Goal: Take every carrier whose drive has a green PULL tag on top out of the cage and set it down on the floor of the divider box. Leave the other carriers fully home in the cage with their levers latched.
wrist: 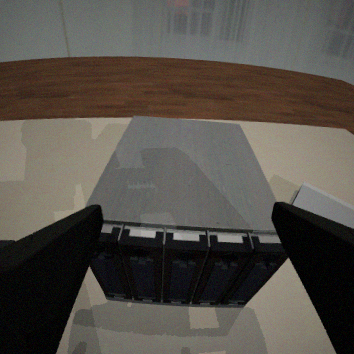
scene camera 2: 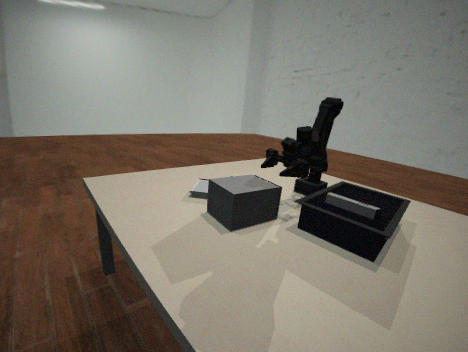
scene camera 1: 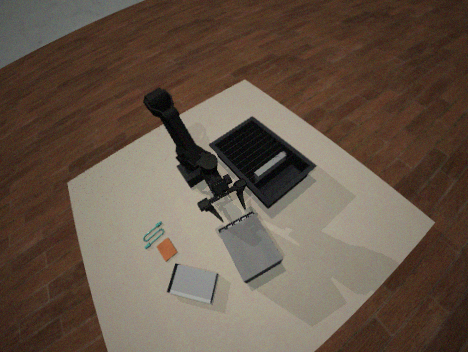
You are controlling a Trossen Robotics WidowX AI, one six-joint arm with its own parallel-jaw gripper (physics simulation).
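Places are measured from the arm's base along level axes (x ahead, y left, z up), in centimetres.
Pixels of known places: gripper, fingertip midpoint: (wrist: 188, 211) (scene camera 2: 269, 170) (scene camera 1: 234, 215); arm's base, link origin: (scene camera 2: 313, 180).
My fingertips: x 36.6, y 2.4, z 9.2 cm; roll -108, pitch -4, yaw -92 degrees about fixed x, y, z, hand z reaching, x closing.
Observation:
For each thing: its top centre in the pictures, then the offset to it from my fingertips. "*": a spot on its surface instead.
- grey cage, top centre: (wrist: 186, 157) (scene camera 2: 245, 182) (scene camera 1: 248, 243) dx +9.9, dy -1.2, dz -3.4 cm
- black divider box, top centre: (scene camera 2: 359, 201) (scene camera 1: 259, 154) dx -19.9, dy +25.2, dz -6.1 cm
- long light-grey piece, surface spot: (scene camera 2: 352, 205) (scene camera 1: 274, 165) * dx -10.6, dy +26.3, dz -5.3 cm
- flat silver-grey case, top centre: (wrist: 348, 223) (scene camera 1: 191, 282) (scene camera 2: 207, 185) dx +7.8, dy -26.2, dz -12.6 cm
- orange square, surface spot: (scene camera 1: 167, 249) * dx -9.5, dy -29.7, dz -14.8 cm
- coiled teal cable, top centre: (scene camera 1: 152, 234) dx -19.0, dy -32.7, dz -14.4 cm
The grey cage (scene camera 1: 252, 250) (scene camera 2: 245, 184) (wrist: 187, 175) stands on the table, its open front towards the arm. In the wrist view several dark carrier fronts (wrist: 185, 270) stand side by side in it, with pale strips along their upper edges. Their levers are too dark to judge, and the cage roof hides any tags. The black divider box (scene camera 1: 285, 190) (scene camera 2: 340, 235) stands beside the cage, with a long light-grey piece (scene camera 1: 270, 166) (scene camera 2: 352, 205), probably a carrier, lying across its inside. My gripper (scene camera 1: 234, 214) (scene camera 2: 272, 171) (wrist: 188, 211) is wide open and empty, in front of and above the cage front.
A flat silver-grey case (scene camera 1: 193, 283) (scene camera 2: 200, 187) (wrist: 327, 204) with dark ends lies on the table beside the cage. An orange square (scene camera 1: 167, 249) and a coiled teal cable (scene camera 1: 157, 231) lie on the arm's side of it. The divider box has narrow slots at one end.

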